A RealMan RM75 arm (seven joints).
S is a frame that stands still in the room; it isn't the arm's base.
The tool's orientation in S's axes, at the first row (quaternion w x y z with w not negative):
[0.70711 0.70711 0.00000 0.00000]
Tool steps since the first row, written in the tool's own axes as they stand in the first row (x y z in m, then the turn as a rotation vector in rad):
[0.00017 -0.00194 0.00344 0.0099 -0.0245 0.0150]
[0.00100 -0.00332 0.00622 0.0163 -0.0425 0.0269]
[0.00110 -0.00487 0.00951 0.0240 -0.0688 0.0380]
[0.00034 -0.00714 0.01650 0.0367 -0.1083 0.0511]
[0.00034 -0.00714 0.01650 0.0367 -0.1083 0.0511]
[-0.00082 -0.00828 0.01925 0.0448 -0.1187 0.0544]
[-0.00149 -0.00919 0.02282 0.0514 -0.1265 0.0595]
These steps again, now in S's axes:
[0.00017 -0.00344 -0.00194 0.0099 -0.0150 -0.0245]
[0.00100 -0.00622 -0.00332 0.0163 -0.0269 -0.0425]
[0.00110 -0.00951 -0.00487 0.0240 -0.0380 -0.0688]
[0.00034 -0.01650 -0.00714 0.0367 -0.0511 -0.1083]
[0.00034 -0.01650 -0.00714 0.0367 -0.0511 -0.1083]
[-0.00082 -0.01925 -0.00828 0.0448 -0.0544 -0.1187]
[-0.00149 -0.02282 -0.00919 0.0514 -0.0595 -0.1265]

